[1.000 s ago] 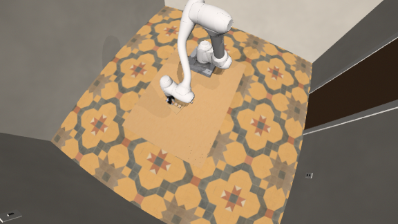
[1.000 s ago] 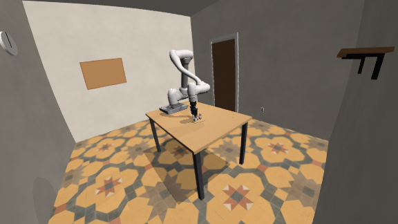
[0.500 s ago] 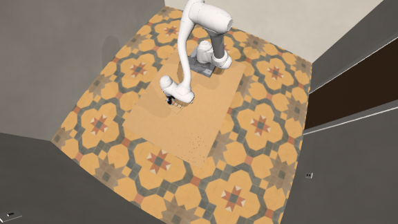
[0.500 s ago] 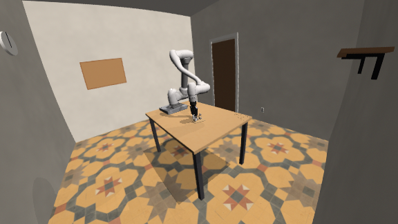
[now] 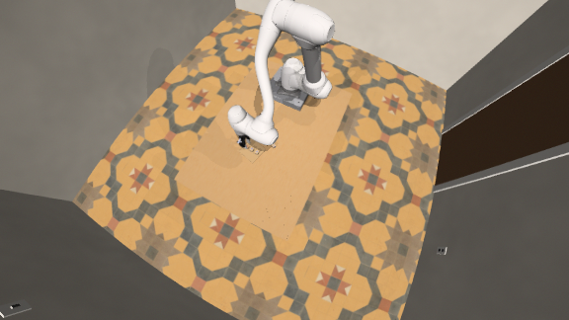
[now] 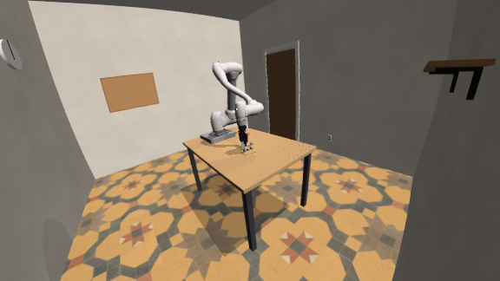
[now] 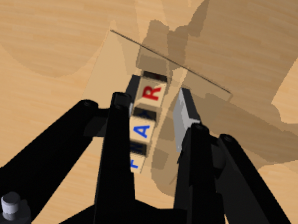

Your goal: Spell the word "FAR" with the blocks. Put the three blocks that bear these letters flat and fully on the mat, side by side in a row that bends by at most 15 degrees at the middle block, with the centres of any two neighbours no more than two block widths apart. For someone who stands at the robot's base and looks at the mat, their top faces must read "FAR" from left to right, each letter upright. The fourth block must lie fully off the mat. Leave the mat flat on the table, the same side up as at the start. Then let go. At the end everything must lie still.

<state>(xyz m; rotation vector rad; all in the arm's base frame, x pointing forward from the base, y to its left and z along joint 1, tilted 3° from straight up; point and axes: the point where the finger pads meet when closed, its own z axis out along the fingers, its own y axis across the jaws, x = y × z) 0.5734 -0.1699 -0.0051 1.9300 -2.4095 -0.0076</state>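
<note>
The R block is 1 cm ahead of my hand and 5 cm below it. From my hand the other things lie so: tan mat: 1 cm ahead, 4 cm to the left, 6 cm below.
</note>
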